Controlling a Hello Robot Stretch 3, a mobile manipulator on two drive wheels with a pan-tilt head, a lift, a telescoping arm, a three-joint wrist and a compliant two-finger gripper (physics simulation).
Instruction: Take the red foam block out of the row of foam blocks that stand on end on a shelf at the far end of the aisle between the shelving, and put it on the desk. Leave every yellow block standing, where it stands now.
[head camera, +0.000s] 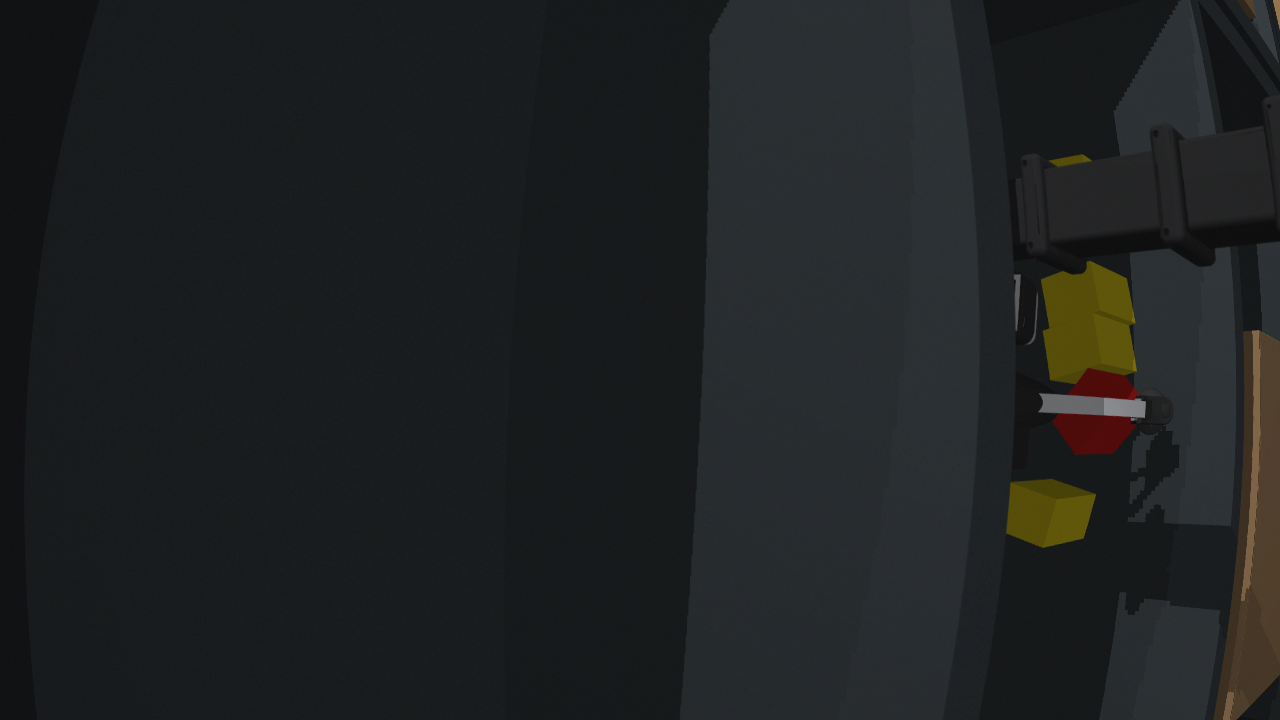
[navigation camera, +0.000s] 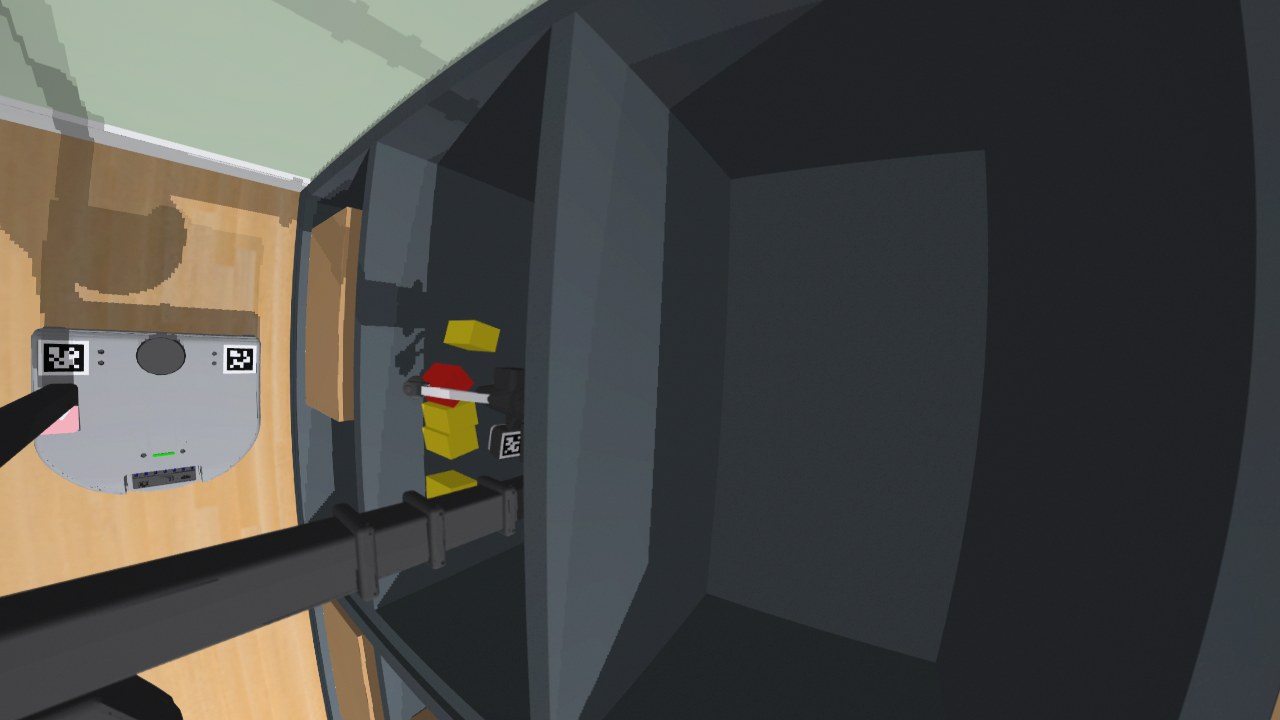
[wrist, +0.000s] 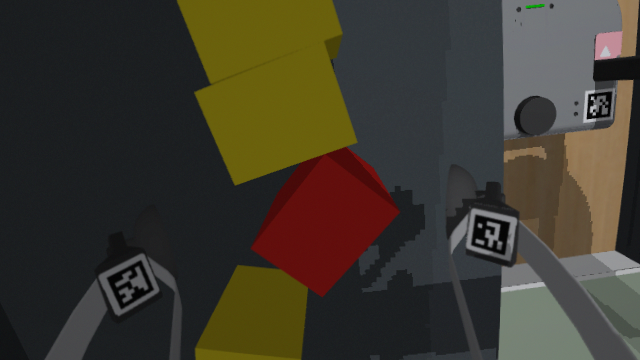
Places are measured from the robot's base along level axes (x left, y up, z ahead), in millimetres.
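Pixels of known places: gripper, between the fingertips: (navigation camera: 453, 385); robot's base, origin of its link: (navigation camera: 162, 353).
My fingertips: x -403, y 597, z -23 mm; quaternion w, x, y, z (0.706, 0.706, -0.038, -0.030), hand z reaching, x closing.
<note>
For each thing: its top centre in the pictures, then the offset to it from my fingertips. "spot": a spot on its surface instead.
- red foam block, centre of its top: (head camera: 1082, 411) (navigation camera: 456, 386) dx +9, dy +26, dz +1 mm
- further yellow block, centre of its top: (head camera: 1060, 181) (navigation camera: 465, 496) dx -10, dy +26, dz -205 mm
- dark shelf unit, a spot on its surface: (head camera: 995, 358) spot: dx +143, dy +380, dz -8 mm
- brown box, centre of its top: (head camera: 1149, 529) (navigation camera: 405, 318) dx -20, dy -251, dz +128 mm
The red foam block (head camera: 1093, 437) (navigation camera: 446, 373) (wrist: 327, 227) is on the shelf, turned at an angle to its neighbours. In the wrist view its upper corner meets the edge of a yellow block (wrist: 277, 115); whether they touch is unclear. A second yellow block (wrist: 260, 35) adjoins that one. Another yellow block (head camera: 1045, 514) (navigation camera: 469, 334) (wrist: 257, 312) stands on the red block's other side. A further yellow block (head camera: 1071, 161) (navigation camera: 450, 484) is partly behind the arm. My gripper (head camera: 1096, 406) (navigation camera: 456, 394) (wrist: 308, 210) is open, its fingers apart on either side of the red block.
The dark shelf unit (head camera: 995, 358) (navigation camera: 546, 358) has a board edge close beside the gripper's wrist. My arm (head camera: 1100, 197) (navigation camera: 393, 546) reaches into the bay past the blocks. A brown box (head camera: 1257, 483) (navigation camera: 329, 322) is in the shelf level below. My base (navigation camera: 161, 411) (wrist: 555, 65) is on the wooden floor.
</note>
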